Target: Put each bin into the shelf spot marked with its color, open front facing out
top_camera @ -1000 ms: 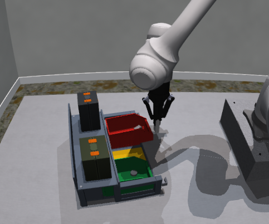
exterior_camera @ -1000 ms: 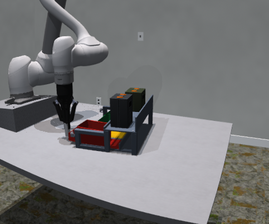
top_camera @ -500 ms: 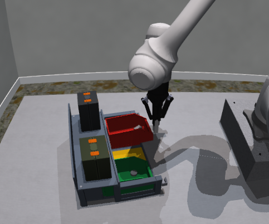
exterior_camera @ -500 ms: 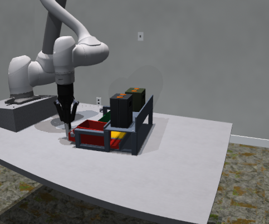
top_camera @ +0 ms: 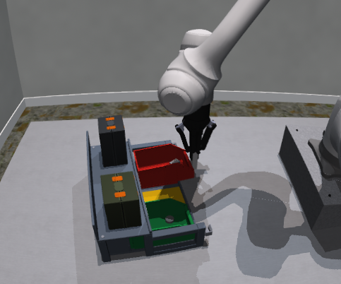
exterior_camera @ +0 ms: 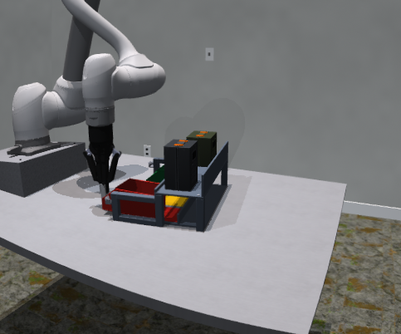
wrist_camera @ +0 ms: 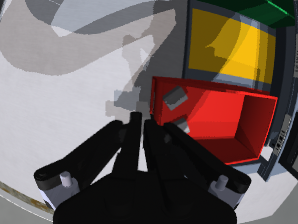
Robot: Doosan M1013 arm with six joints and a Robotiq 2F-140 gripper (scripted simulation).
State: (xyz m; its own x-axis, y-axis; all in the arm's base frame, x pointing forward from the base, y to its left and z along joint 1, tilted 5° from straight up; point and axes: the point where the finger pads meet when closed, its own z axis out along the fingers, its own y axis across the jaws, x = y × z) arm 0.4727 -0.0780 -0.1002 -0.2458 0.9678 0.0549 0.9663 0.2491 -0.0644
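Now: hand 10 cm short of the red bin and 3 cm to the right of it. Round my hand: green bin 26 cm to the left, 10 cm ahead, 1 cm below.
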